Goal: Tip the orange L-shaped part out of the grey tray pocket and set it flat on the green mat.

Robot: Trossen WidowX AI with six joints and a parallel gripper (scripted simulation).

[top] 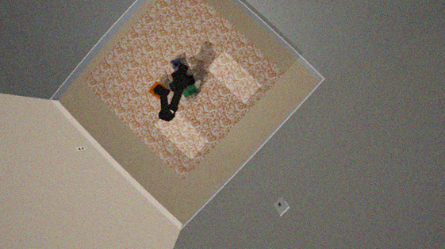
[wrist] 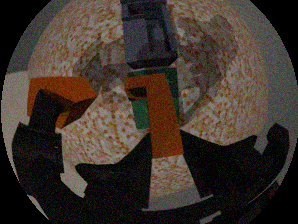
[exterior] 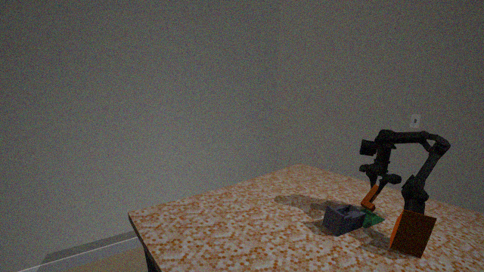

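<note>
The green mat lies 1 cm ahead of my gripper tip, 2 cm to the left of it and 14 cm below it. Also, from my gripper tip: orange L-shaped part 4 cm to the left, 3 cm below.
</note>
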